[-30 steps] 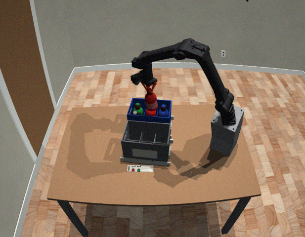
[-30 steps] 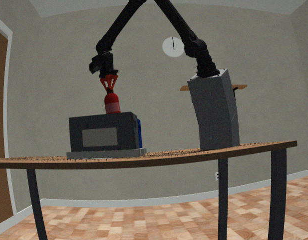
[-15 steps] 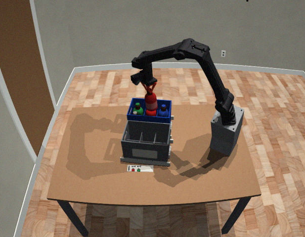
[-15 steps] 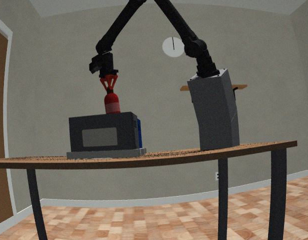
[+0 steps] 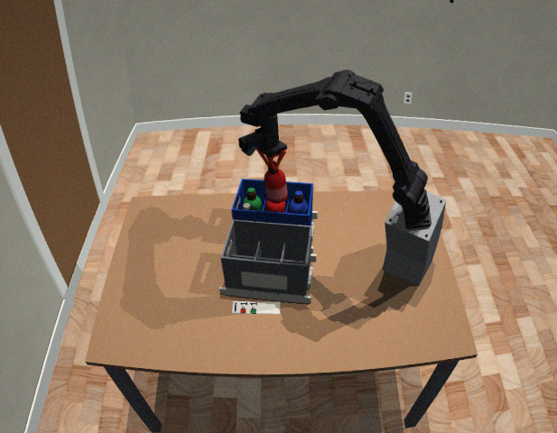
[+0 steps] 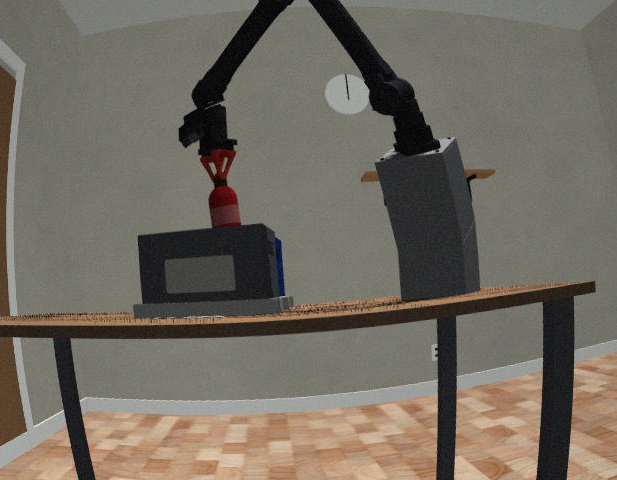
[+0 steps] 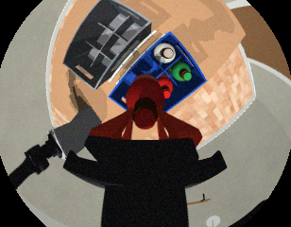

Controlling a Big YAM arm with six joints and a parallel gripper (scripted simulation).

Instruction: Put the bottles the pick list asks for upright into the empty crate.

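The red-labelled bottle lies 1 cm behind my hand and 6 cm below it. Round my hand: blue-labelled bottle: 9 cm behind, 7 cm to the right, 25 cm below; then grey crate: 20 cm to the left, 25 cm below; then green-labelled bottle: 9 cm ahead, 8 cm to the right, 25 cm below.
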